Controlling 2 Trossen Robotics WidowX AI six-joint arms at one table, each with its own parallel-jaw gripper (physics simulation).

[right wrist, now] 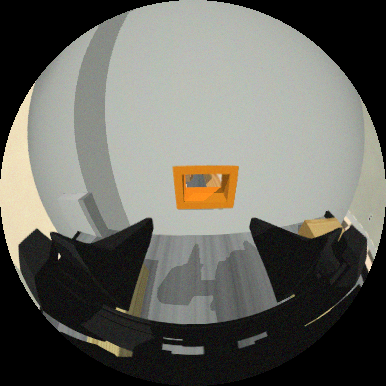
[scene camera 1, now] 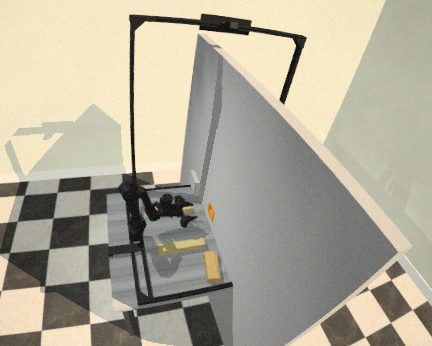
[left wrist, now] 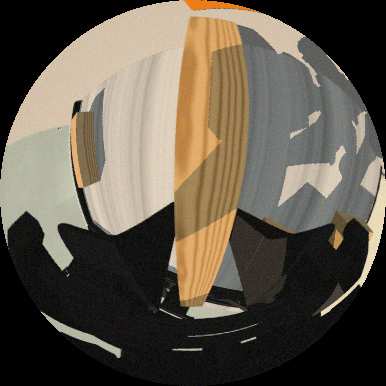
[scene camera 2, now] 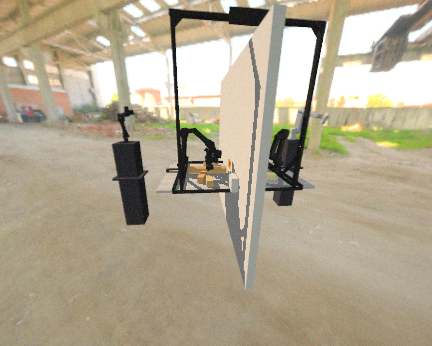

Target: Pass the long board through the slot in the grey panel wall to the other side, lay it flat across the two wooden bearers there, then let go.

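Places are measured from the left arm's base along level axes (x ahead, y left, z up), in metres.
Where they show: left gripper, fingertip midpoint: point(left wrist: 200, 207); right gripper, fingertip midpoint: point(right wrist: 202, 223) point(scene camera 1: 195, 210); right arm's base, origin of the base link: point(scene camera 1: 135, 236) point(scene camera 2: 277, 170).
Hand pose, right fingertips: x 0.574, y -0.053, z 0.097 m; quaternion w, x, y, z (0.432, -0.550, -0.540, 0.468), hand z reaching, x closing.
After its pixels a point has its place.
My left gripper point(left wrist: 200, 207) {x 0.243, y -0.014, z 0.023 m} point(scene camera 2: 209, 166) {x 0.243, y -0.014, z 0.023 m} is shut on the long wooden board point(left wrist: 212, 100) {x 0.314, y -0.019, z 0.045 m} point(scene camera 2: 196, 169) {x 0.134, y -0.042, z 0.035 m}. In the left wrist view the board's far end is short of the orange slot frame point(left wrist: 220, 5), close below it. The frame also shows around the slot in the grey panel wall point(scene camera 1: 275, 165) {x 0.483, y 0.325, z 0.731 m} point(scene camera 2: 252, 150) {x 0.433, y -0.661, z 0.330 m} point(right wrist: 225, 100) {x 0.482, y -0.017, z 0.210 m} in the right wrist view point(right wrist: 177, 187) {x 0.485, y -0.085, z 0.086 m}. On the other side my right gripper point(right wrist: 202, 223) {x 0.574, y -0.053, z 0.096 m} point(scene camera 1: 190, 212) {x 0.574, y -0.053, z 0.096 m} is open and empty, facing the slot. One wooden bearer point(scene camera 1: 182, 246) {x 0.683, y 0.119, z 0.024 m} lies on the table; the other point(scene camera 1: 187, 210) {x 0.593, y -0.135, z 0.009 m} point(right wrist: 140, 292) {x 0.613, y -0.135, z -0.006 m} is partly hidden by the gripper.
A wooden block point(scene camera 1: 212, 266) {x 0.559, y 0.264, z 0.019 m} point(right wrist: 320, 227) {x 0.550, y 0.217, z 0.019 m} lies near the wall. On the left arm's side, small blocks point(scene camera 2: 201, 178) {x 0.175, y -0.239, z 0.022 m} point(scene camera 2: 210, 183) {x 0.241, y -0.320, z 0.010 m} lie near the board and another wooden piece point(left wrist: 87, 150) {x 0.279, y 0.225, z -0.001 m} lies at the table's edge. A pale post point(scene camera 1: 195, 180) {x 0.506, y -0.313, z 0.080 m} point(scene camera 2: 234, 183) {x 0.404, y -0.415, z 0.045 m} stands against the wall.
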